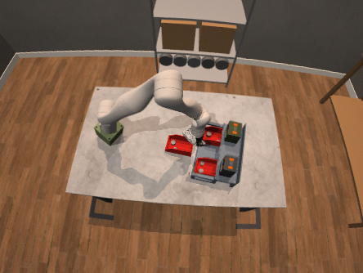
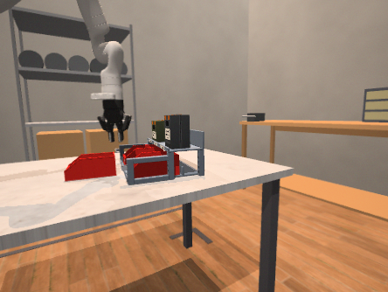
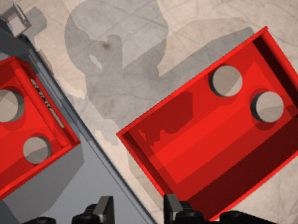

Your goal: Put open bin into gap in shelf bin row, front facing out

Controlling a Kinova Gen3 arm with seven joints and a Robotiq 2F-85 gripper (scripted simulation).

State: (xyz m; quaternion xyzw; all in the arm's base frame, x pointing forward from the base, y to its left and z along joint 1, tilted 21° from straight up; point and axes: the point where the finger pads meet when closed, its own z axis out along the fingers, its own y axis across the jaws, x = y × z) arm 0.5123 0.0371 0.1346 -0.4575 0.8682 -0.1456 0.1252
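The grey round part is 120 mm behind my hand, 20 mm to the right of it and 130 mm below it. Also, from my hand: black tool case: 200 mm ahead, 120 mm to the right, 20 mm above; then grey shelf: 140 mm ahead, 70 mm below.
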